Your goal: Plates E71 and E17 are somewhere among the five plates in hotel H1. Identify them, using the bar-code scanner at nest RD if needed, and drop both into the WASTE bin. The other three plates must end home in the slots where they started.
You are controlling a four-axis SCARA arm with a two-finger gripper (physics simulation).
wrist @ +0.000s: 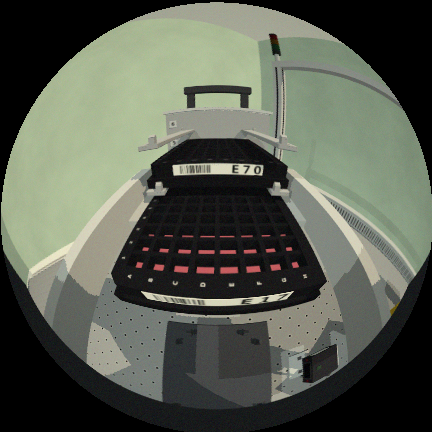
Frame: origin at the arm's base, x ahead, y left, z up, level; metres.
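Seen in the pictures: gripper, fingertip midpoint: (216,176).
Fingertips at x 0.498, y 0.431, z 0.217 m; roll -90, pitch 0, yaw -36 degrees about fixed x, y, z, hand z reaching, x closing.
Observation:
Pixels of each thing's middle, then the offset from my fingertips to it. "spot": a spot on its surface instead. Level surfaces: height alone.
- Plate E17, body centre: (216,204) dx -0.014, dy -0.019, dz -0.010 m
- Plate E70, body centre: (217,151) dx +0.023, dy +0.031, dz +0.011 m
- hotel H1, body centre: (219,191) dx +0.049, dy +0.060, dz -0.052 m
- black handle, surface spot: (217,90) spot: dx +0.067, dy +0.090, dz +0.091 m
- light tower, body centre: (275,47) dx +0.526, dy +0.274, dz +0.514 m
- small black box, body centre: (309,364) dx +0.006, dy -0.202, dz -0.163 m
- perforated deck, its level: dz -0.204 m
Plate E17 (219,285) is black and level, with pink showing in its nearer wells and its barcode label facing the camera. My gripper (216,176) is shut on it, with the long grey fingers along its left and right sides. Plate E70 (219,181), also black, sits behind and higher on small ledges of hotel H1 (218,121), its label readable. E17 stands out in front of E70, with its far edge near or below E70's front. The other three plates, the WASTE bin and nest RD do not show recognisably.
Hotel ledges (157,190) stand beside E70, and higher ledges (285,145) stand above it. A black handle (217,90) tops the hotel. A light tower (275,45) rises behind right. A small black box (321,364) stands at lower right on the perforated deck (142,332).

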